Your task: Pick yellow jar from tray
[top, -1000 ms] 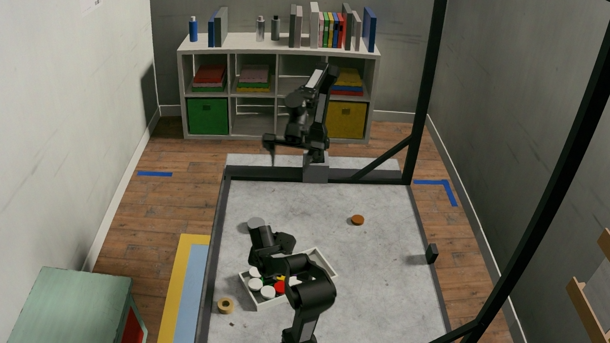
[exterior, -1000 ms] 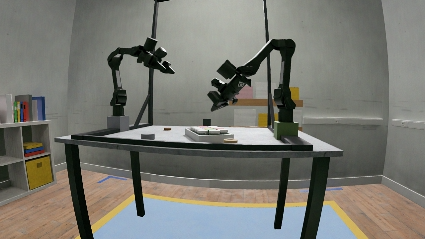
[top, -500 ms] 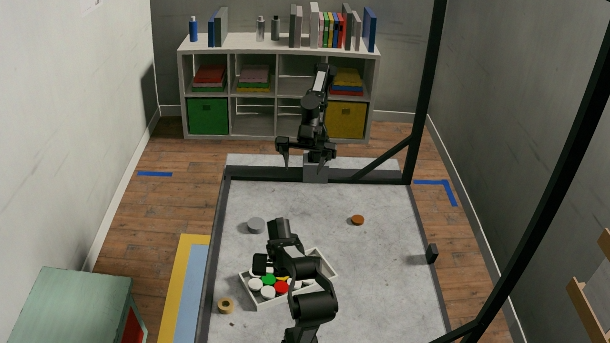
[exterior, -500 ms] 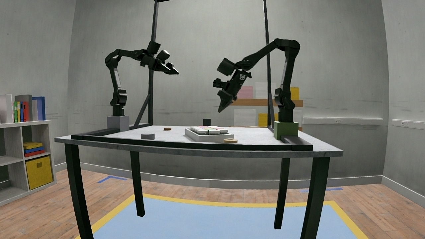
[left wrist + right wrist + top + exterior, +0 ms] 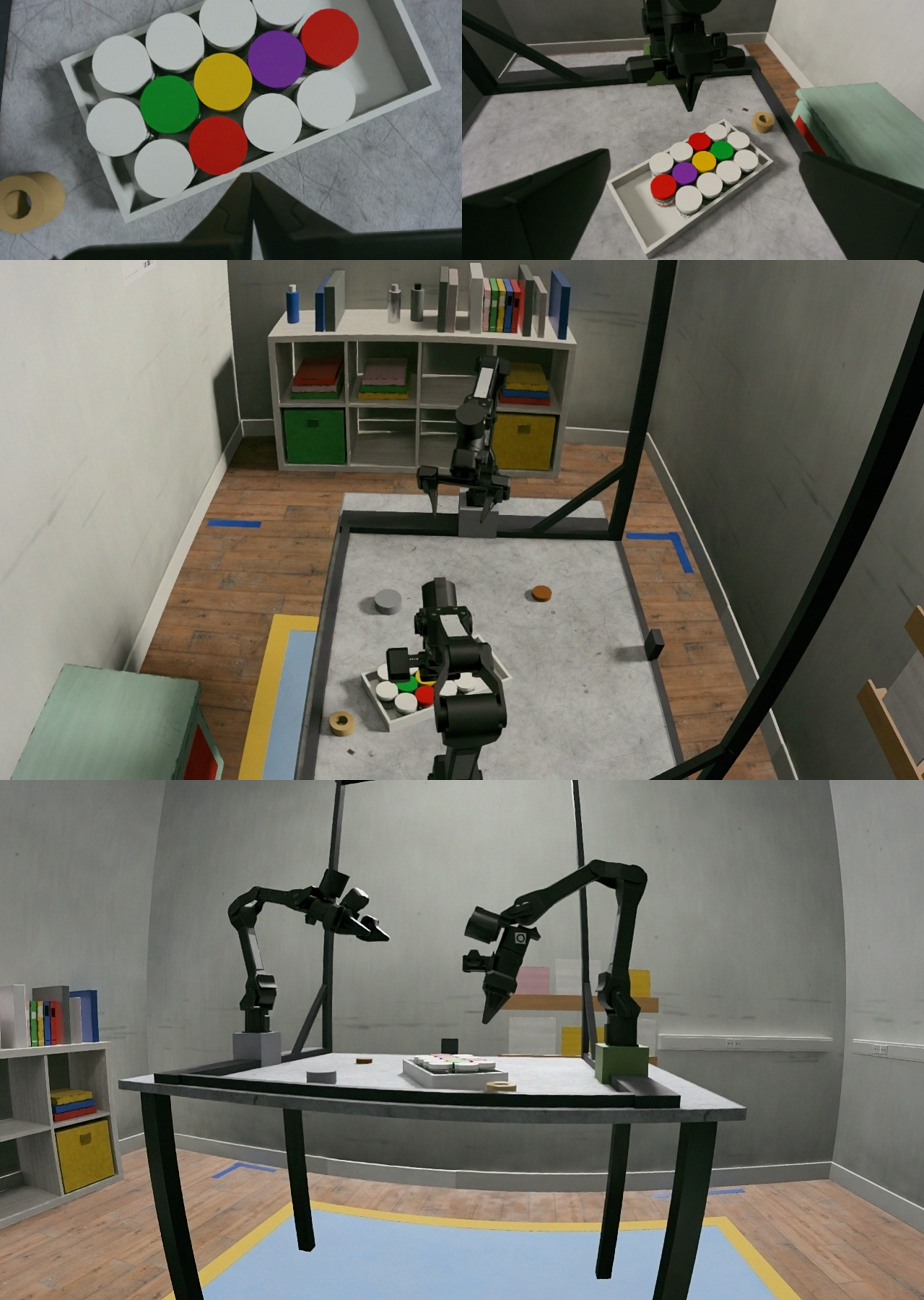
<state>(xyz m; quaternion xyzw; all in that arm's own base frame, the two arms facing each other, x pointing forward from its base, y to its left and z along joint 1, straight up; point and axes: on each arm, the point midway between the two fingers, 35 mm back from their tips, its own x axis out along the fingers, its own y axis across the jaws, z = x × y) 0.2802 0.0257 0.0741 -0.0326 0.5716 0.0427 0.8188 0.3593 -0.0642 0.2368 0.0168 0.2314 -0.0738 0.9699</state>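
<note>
Now: the red jar 2 cm ahead of my left hand, 2 cm to the right of it and 12 cm below it. From my left hand the other things lie so: yellow jar: 3 cm ahead, 7 cm to the right, 12 cm below; then green jar: 6 cm ahead, 5 cm to the right, 12 cm below; then purple jar: 1 cm behind, 9 cm to the right, 12 cm below.
</note>
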